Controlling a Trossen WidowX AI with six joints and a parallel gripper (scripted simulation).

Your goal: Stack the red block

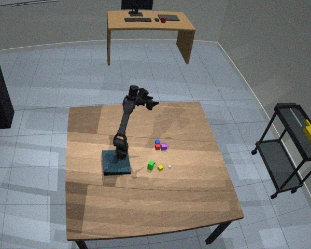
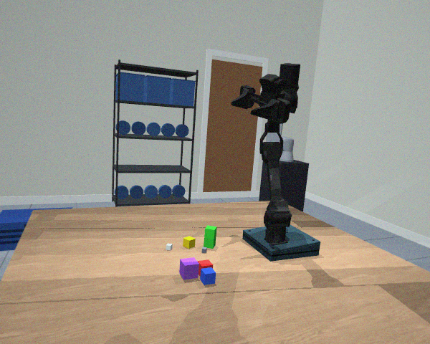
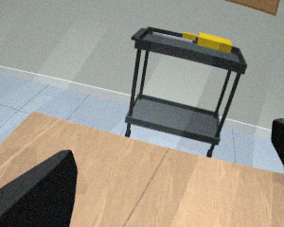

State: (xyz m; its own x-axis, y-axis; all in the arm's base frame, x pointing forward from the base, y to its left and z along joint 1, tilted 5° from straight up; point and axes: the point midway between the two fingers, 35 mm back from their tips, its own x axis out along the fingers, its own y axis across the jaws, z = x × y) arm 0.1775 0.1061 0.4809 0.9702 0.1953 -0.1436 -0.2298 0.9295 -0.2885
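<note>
The red block lies 48 cm below my gripper tip, 6 cm ahead of it and 2 cm to the right of it. Round my gripper tip: small grey block 49 cm below, 17 cm to the right; blue block 48 cm below, 7 cm ahead, 2 cm to the left; purple block 48 cm below, 11 cm ahead, 3 cm to the right.
</note>
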